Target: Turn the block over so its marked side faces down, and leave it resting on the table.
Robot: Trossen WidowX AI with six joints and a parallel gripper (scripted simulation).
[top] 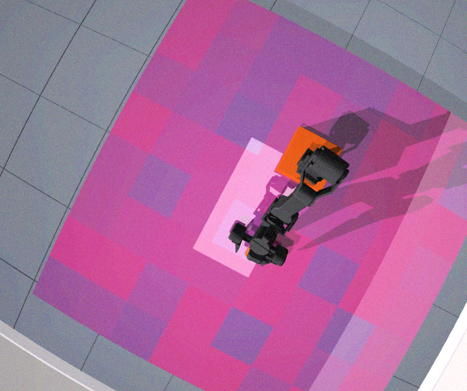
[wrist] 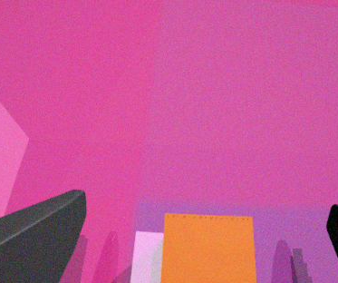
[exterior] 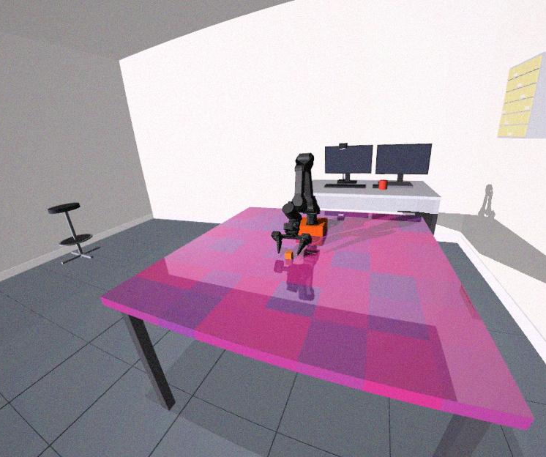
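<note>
Now: the block 20 mm behind my gripper tip and 10 mm below it.
</note>
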